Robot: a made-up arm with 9 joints.
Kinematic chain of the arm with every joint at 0, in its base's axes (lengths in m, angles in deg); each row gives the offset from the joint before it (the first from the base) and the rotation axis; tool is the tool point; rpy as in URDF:
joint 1: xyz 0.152 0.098 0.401 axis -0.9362 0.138 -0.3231
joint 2: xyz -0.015 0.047 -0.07 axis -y
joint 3: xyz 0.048 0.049 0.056 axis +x
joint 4: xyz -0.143 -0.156 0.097 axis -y
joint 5: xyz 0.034 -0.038 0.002 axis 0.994 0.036 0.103
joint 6: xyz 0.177 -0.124 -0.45 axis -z
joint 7: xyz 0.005 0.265 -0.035 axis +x
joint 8: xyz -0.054 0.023 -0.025 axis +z
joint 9: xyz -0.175 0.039 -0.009 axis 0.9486 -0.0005 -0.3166
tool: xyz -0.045 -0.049 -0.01 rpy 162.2 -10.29 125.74
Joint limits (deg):
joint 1: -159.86..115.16
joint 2: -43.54..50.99
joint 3: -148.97..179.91
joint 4: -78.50..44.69
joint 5: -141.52..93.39
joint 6: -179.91..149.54
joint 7: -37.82..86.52
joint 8: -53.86..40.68
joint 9: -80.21..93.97
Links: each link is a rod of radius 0.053 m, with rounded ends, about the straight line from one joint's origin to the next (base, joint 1, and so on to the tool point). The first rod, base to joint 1, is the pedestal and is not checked.
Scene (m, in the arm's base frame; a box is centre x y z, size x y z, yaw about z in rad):
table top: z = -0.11
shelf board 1: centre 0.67 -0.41 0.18 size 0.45 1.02 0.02 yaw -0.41
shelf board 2: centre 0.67 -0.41 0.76 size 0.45 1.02 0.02 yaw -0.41
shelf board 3: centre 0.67 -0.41 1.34 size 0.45 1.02 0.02 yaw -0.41
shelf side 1: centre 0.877 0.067 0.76 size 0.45 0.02 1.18 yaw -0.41
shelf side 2: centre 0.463 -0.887 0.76 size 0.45 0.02 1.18 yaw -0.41
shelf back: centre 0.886 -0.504 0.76 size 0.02 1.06 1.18 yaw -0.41
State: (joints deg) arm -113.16 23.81 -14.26 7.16 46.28 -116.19 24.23 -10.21 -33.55
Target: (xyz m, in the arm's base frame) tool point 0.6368 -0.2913 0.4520
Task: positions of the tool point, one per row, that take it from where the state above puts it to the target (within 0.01 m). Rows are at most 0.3 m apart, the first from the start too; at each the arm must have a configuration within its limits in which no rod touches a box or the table.
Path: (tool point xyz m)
1: 0.4713 0.4741 0.2796
2: 0.5420 0.2064 0.2105
3: 0.4951 -0.0480 0.2795
4: 0.3689 -0.1748 0.4520
5: 0.4586 -0.2231 0.4495
6: 0.5380 -0.2558 0.4529
7: 0.5984 -0.2782 0.4565
8: 0.6368 -0.2913 0.4520

